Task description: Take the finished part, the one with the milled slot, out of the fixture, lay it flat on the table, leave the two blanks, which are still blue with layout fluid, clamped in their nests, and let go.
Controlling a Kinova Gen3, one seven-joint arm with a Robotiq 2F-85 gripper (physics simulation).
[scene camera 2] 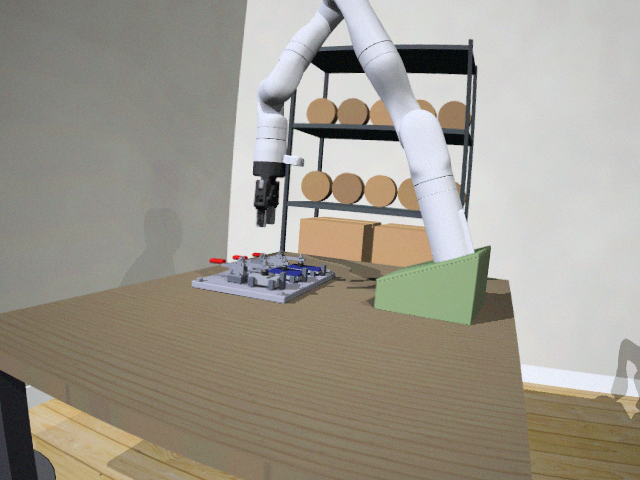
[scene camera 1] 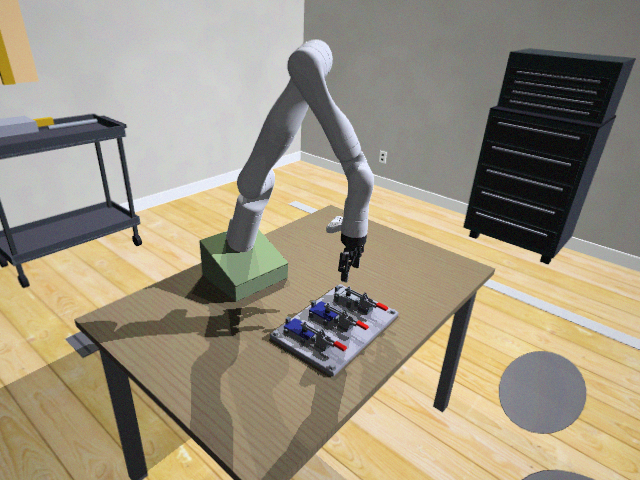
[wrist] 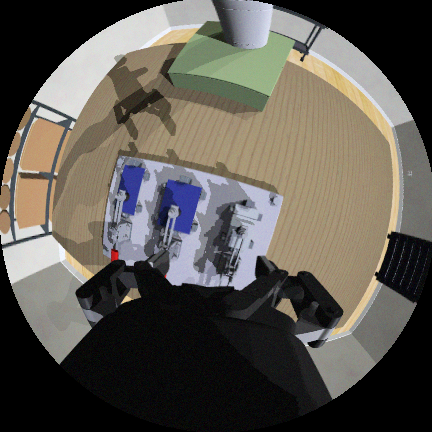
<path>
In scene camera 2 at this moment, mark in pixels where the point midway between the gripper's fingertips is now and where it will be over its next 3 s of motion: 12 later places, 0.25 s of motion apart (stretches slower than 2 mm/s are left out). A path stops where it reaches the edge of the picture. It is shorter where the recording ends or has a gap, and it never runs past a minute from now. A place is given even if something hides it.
My gripper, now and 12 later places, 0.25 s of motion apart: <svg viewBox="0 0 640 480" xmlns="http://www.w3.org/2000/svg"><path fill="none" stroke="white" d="M265 225L264 225L263 225L263 225L263 225L259 225L247 224L234 222L233 224L229 234L226 249L227 250L225 252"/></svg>
</path>
